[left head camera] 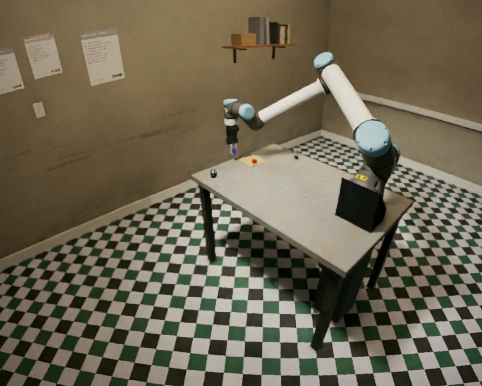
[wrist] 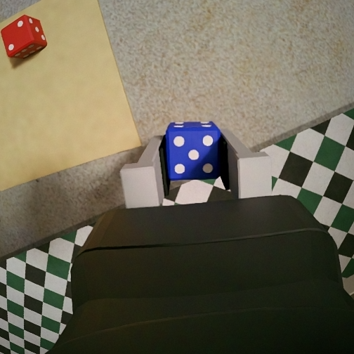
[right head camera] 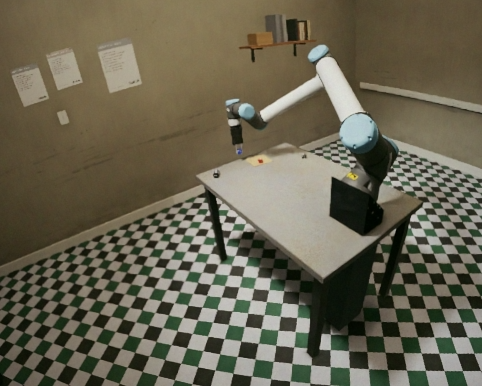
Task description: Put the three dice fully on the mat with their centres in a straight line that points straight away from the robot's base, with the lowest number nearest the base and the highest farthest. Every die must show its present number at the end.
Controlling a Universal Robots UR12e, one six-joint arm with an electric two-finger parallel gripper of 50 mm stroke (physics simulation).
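Frame: origin at the arm's base, x ahead, y left, z up, level; metres.
Seen in the pictures: gripper, between the fingertips: (left head camera: 233, 153) (right head camera: 239, 153); arm's base, origin of its link: (left head camera: 364, 192) (right head camera: 357, 192).
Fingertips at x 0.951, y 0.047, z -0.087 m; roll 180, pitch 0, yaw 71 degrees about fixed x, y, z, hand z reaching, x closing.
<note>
Offsets run from my fingertips to a thing's top centre. Level surfaces: height alone.
My gripper (left head camera: 233, 148) (right head camera: 239, 149) (wrist: 192, 151) is shut on the blue die @[dx -0.004, dy +0.001, dz +0.024 m] (left head camera: 234, 151) (right head camera: 239, 151) (wrist: 193, 154), held above the table's far edge beside the mat. Its face towards the wrist camera shows five. The red die @[dx -0.126, dy -0.079, dz -0.032 m] (left head camera: 254, 161) (right head camera: 260, 161) (wrist: 22, 38) rests on the yellow mat @[dx -0.088, dy -0.095, dz -0.057 m] (left head camera: 244, 160) (right head camera: 252, 160) (wrist: 60, 100); its upper face shows two. No third die shows on the mat. Two small dark objects stand off the mat, one at the left (left head camera: 213, 173) (right head camera: 216, 174) and a smaller one at the right (left head camera: 296, 157) (right head camera: 304, 156); I cannot tell which is a die.
The grey table @[dz -0.061 m] (left head camera: 285, 195) (right head camera: 290, 200) ends close to the gripper, with the checkered floor beyond its edge. The robot's base stands at the table's opposite end, by a black panel (left head camera: 357, 204) (right head camera: 350, 205). A wall shelf (left head camera: 260, 47) (right head camera: 277, 45) holds books.
</note>
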